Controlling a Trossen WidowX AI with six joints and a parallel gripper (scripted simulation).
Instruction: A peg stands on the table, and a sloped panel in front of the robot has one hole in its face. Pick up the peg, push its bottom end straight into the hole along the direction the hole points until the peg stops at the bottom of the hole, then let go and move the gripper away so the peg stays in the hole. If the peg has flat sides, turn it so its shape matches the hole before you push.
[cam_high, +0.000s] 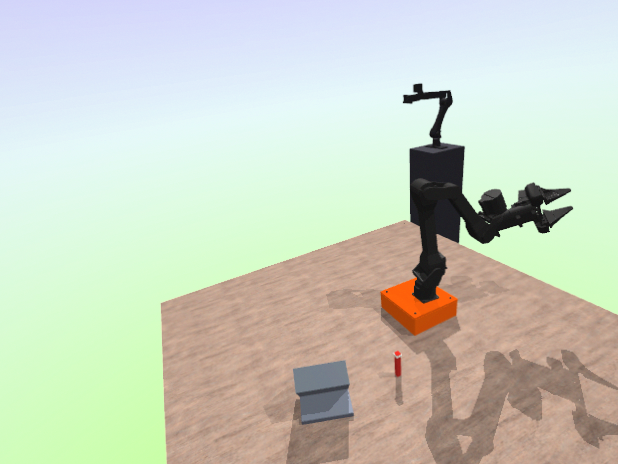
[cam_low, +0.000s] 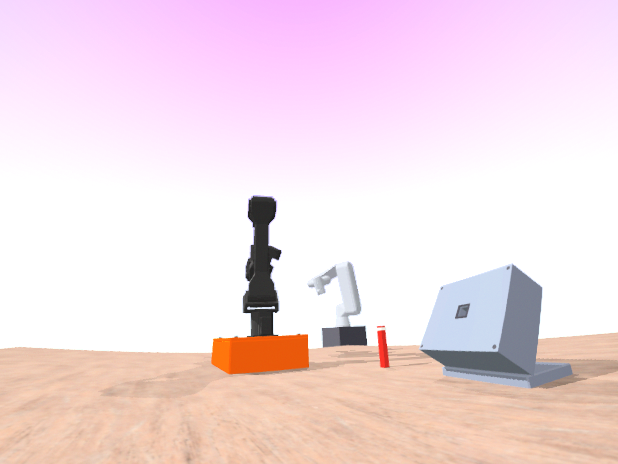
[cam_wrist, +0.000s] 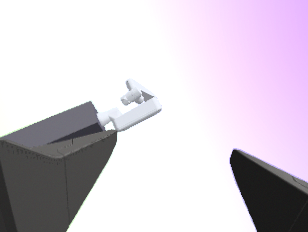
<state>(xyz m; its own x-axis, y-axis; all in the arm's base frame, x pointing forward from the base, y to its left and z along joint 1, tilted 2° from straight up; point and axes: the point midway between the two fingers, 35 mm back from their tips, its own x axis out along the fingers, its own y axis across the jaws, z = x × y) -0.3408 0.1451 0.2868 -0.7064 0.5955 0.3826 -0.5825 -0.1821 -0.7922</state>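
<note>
Right now my gripper tip is 60 cm short of the red square peg, 30 cm above it and 2 cm to the right of it. From my gripper tip the other things lie so: sloped grey panel (81 cm ahead, 29 cm below).
</note>
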